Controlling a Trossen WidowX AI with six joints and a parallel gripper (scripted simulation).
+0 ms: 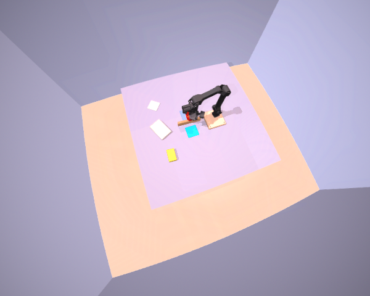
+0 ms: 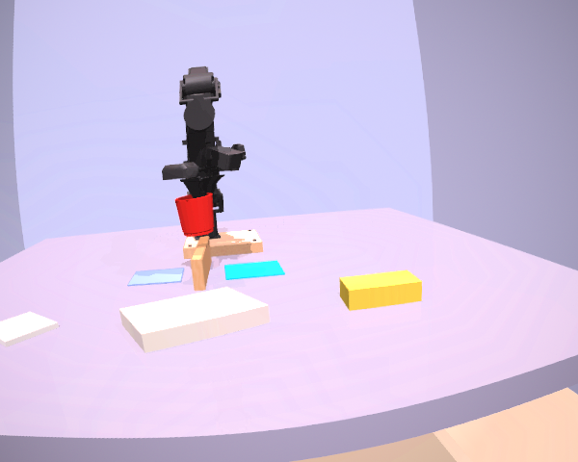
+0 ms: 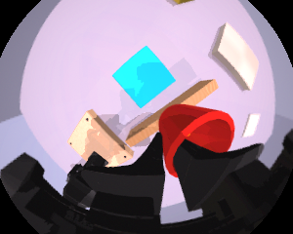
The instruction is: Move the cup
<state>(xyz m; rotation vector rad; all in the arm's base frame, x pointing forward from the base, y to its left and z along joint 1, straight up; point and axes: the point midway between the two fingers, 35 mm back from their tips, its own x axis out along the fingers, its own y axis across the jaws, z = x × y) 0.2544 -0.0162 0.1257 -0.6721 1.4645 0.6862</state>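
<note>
Now: gripper tip 10 cm above the wooden bar, 2 cm to the left of it and 2 cm short of it. The rest, counted from my gripper tip: large white block 31 cm ahead, 10 cm below, 6 cm to the right; then pale blue pad 13 cm below, 11 cm to the right, 1 cm ahead; then red cup 2 cm to the right, 2 cm ahead.
</note>
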